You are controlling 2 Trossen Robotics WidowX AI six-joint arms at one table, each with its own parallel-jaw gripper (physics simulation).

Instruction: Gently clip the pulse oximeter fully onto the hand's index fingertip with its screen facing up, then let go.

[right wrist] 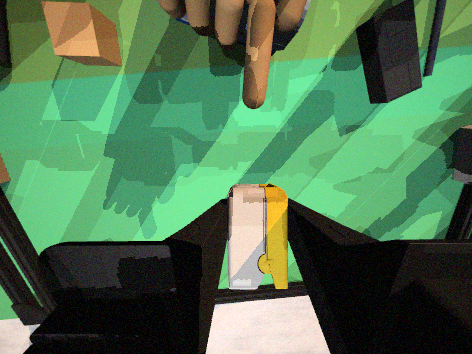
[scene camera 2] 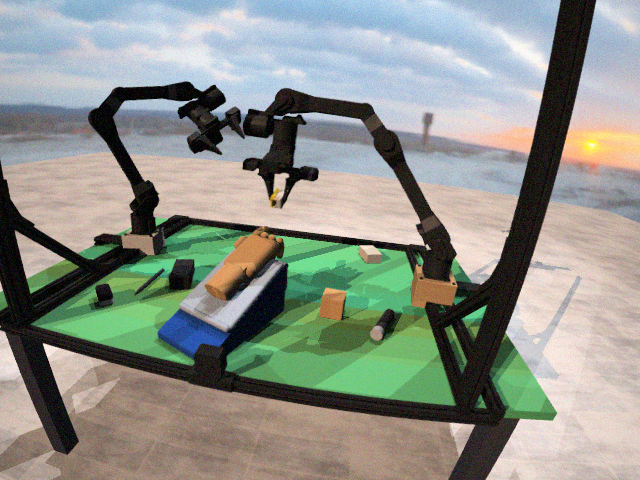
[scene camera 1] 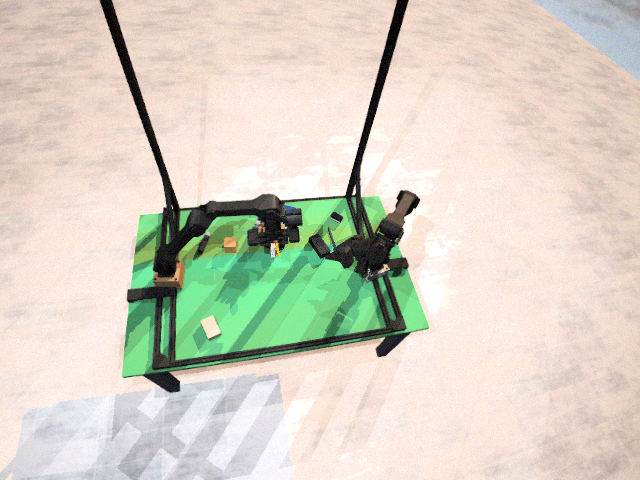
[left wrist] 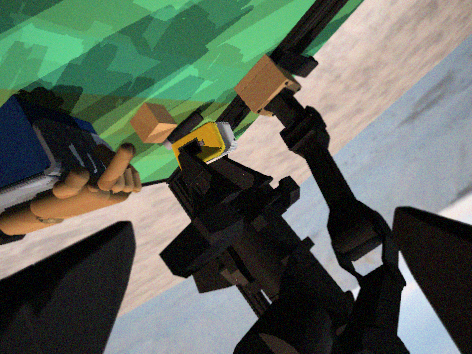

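Where they show: left gripper, between the fingertips: (scene camera 2: pixel 233 145) (scene camera 1: pixel 329 253) (left wrist: pixel 264 227); right gripper, between the fingertips: (right wrist: pixel 255 205) (scene camera 2: pixel 277 201) (scene camera 1: pixel 274 247) (left wrist: pixel 192 151); left arm's base, origin of its link: (scene camera 2: pixel 143 231); right arm's base, origin of its link: (scene camera 2: pixel 435 274) (scene camera 1: pixel 167 270) (left wrist: pixel 279 99).
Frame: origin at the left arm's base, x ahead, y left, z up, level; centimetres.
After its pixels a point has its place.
Observation:
The white and yellow pulse oximeter (scene camera 1: pixel 274 250) {z 17.8, x 43.3, y -10.7 cm} (scene camera 2: pixel 277 198) {z 16.3, x 42.3, y -14.9 cm} (left wrist: pixel 212 140) {z 16.7, x 41.7, y -9.7 cm} (right wrist: pixel 246 235) {z 17.1, x 43.1, y -12.9 cm} is held on edge, its white half left and yellow half right in the right wrist view; its screen cannot be made out. My right gripper (scene camera 2: pixel 278 201) {z 15.1, x 42.2, y -13.4 cm} (right wrist: pixel 255 205) {z 15.1, x 42.2, y -13.4 cm} is shut on it, high above the table. The tan hand (scene camera 2: pixel 248 260) {z 7.7, x 37.3, y -34.7 cm} (left wrist: pixel 75 202) {z 9.2, x 35.4, y -28.0 cm} lies on a sloped support. Its extended index finger (right wrist: pixel 256 85) points toward the oximeter in the right wrist view, with a gap between them. My left gripper (scene camera 2: pixel 232 145) {z 27.5, x 28.0, y 2.5 cm} is open and empty, raised beside the right gripper.
The blue wedge (scene camera 2: pixel 180 328) {z -3.0, x 25.2, y -44.4 cm} carries a white pad (scene camera 2: pixel 227 321) {z 0.0, x 34.6, y -45.6 cm} under the hand. An orange block (scene camera 1: pixel 230 244) {z -0.9, x 56.5, y -31.1 cm} (scene camera 2: pixel 332 303) {z -1.8, x 55.8, y -34.8 cm} and dark cylinder (scene camera 2: pixel 383 322) {z -3.3, x 66.5, y -39.7 cm} lie right of it in scene camera 2; a black block (scene camera 2: pixel 181 273) {z -2.5, x 19.0, y -22.4 cm} and pen (scene camera 2: pixel 149 281) {z -5.2, x 10.4, y -22.6 cm} lie left. A pale block (scene camera 1: pixel 210 327) {z -2.9, x 73.7, y 2.0 cm} (scene camera 2: pixel 370 253) {z -2.9, x 72.8, y -1.7 cm} lies farther off.

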